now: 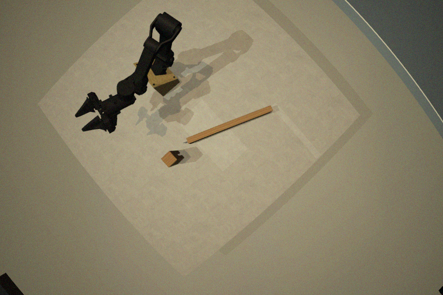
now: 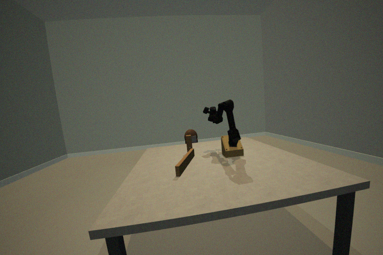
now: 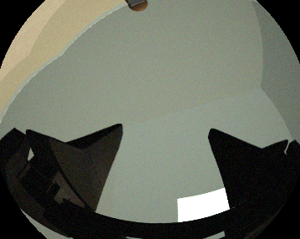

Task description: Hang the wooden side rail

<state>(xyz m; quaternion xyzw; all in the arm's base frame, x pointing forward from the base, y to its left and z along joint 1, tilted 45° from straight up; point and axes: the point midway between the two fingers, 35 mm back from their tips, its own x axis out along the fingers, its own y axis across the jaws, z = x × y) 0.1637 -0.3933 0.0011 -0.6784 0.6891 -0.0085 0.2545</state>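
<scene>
The headboard post is 330 mm below my gripper tip, 260 mm ahead of it and 150 mm to the left of it.
</scene>
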